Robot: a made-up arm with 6 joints. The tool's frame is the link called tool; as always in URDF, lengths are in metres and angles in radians. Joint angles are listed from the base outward.
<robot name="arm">
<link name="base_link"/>
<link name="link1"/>
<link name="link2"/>
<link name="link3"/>
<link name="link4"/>
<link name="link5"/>
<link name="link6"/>
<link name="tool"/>
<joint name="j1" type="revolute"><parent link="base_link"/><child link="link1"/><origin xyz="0 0 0.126"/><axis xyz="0 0 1"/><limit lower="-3.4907" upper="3.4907"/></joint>
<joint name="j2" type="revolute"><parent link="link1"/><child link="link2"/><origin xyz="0 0 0"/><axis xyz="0 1 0"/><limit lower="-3.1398" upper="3.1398"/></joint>
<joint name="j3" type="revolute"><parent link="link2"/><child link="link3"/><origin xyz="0 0 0.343"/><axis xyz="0 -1 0"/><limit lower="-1.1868" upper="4.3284"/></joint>
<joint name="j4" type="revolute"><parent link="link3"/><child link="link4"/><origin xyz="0 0 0"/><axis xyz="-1 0 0"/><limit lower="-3.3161" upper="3.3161"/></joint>
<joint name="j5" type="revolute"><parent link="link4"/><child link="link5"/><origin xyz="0.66 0 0"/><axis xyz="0 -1 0"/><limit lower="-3.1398" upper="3.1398"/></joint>
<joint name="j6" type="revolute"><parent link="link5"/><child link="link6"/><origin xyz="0 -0.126 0"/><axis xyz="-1 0 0"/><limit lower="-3.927" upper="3.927"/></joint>
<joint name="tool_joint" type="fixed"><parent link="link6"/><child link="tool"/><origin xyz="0 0 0"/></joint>
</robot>
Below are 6 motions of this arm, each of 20 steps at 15 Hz.
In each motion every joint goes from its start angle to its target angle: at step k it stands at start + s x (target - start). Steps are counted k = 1, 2, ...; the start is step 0. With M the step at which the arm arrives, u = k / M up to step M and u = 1 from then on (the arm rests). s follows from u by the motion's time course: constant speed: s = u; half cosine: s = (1 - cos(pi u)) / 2; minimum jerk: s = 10 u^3 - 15 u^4 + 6 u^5.
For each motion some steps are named. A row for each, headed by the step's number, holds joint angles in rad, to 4 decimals.
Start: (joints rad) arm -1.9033 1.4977 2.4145 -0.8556 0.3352 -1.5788
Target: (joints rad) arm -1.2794 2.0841 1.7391 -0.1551 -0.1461 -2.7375
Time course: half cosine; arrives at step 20
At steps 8, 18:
8: -1.6877 1.7003 2.1812 -0.6136 0.1689 -1.9791
18: -1.2947 2.0697 1.7556 -0.1722 -0.1343 -2.7091

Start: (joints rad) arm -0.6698 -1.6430 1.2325 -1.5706 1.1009 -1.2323
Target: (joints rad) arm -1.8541 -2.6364 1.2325 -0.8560 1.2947 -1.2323
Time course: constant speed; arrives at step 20
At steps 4, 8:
4: -0.9067 -1.8417 1.2325 -1.4277 1.1397 -1.2323
8: -1.1435 -2.0404 1.2325 -1.2848 1.1784 -1.2323

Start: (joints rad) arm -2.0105 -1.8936 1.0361 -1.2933 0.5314 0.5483
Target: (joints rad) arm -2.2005 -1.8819 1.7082 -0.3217 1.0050 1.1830
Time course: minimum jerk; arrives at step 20
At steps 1, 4, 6, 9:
1: -2.0107 -1.8936 1.0369 -1.2922 0.5319 0.5490
4: -2.0215 -1.8929 1.0750 -1.2370 0.5588 0.5851
6: -2.0415 -1.8917 1.1457 -1.1349 0.6086 0.6518
9: -2.0878 -1.8888 1.3096 -0.8980 0.7241 0.8065

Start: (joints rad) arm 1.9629 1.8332 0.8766 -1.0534 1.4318 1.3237
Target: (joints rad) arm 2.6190 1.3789 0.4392 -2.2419 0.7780 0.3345
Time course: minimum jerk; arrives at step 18
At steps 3, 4, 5, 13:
3: 1.9862 1.8171 0.8611 -1.0956 1.4086 1.2886
4: 2.0130 1.7985 0.8432 -1.1442 1.3818 1.2481
5: 2.0514 1.7719 0.8176 -1.2138 1.3436 1.1902
13: 2.5305 1.4402 0.4982 -2.0815 0.8662 0.4680

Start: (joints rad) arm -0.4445 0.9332 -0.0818 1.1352 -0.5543 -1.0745
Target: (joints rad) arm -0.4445 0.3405 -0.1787 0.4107 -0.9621 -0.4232
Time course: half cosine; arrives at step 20
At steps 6, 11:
6: -0.4445 0.8110 -0.1018 0.9859 -0.6384 -0.9403
11: -0.4445 0.5905 -0.1378 0.7163 -0.7901 -0.6979

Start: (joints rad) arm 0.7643 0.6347 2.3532 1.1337 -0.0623 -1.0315
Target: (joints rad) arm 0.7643 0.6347 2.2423 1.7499 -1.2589 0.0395
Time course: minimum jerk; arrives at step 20
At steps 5, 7, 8, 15, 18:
5: 0.7643 0.6347 2.3417 1.1975 -0.1862 -0.9206
7: 0.7643 0.6347 2.3271 1.2786 -0.3437 -0.7796
8: 0.7643 0.6347 2.3180 1.3293 -0.4421 -0.6915
15: 0.7643 0.6347 2.2538 1.6861 -1.1350 -0.0714
18: 0.7643 0.6347 2.2432 1.7446 -1.2487 0.0303

